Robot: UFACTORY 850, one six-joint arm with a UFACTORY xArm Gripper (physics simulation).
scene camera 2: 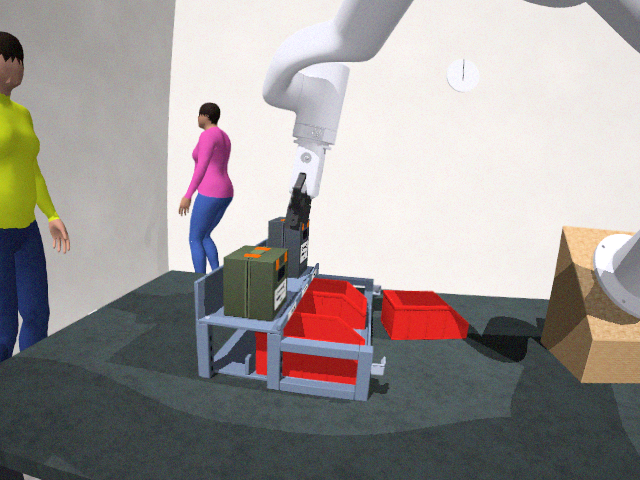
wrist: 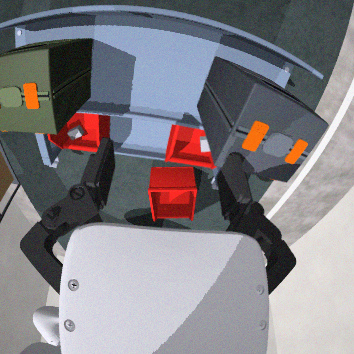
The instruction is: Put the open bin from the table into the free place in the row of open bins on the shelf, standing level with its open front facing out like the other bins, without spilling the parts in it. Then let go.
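Observation:
The open red bin [scene camera 2: 423, 316] [wrist: 172, 178] stands on the table in front of the shelf, apart from it; the parts in it cannot be made out. The blue-grey shelf [scene camera 2: 325, 348] [wrist: 165, 60] holds one red bin [scene camera 2: 320, 364] [wrist: 82, 139] at the near end in the scene view and another red bin [scene camera 2: 338, 304] [wrist: 181, 151] farther along. A gap lies between them in the wrist view. My gripper [scene camera 2: 296, 225] [wrist: 169, 157] is open and empty, high above the shelf, its tips close to the dark case in both views.
A green case [scene camera 2: 248, 284] [wrist: 30, 95] and a dark grey case [scene camera 2: 297, 253] [wrist: 265, 115] stand on the shelf's upper level and rise above the bins. The wooden robot base block [scene camera 2: 615, 356] is at the right in the scene view. Two people stand behind and left of the table.

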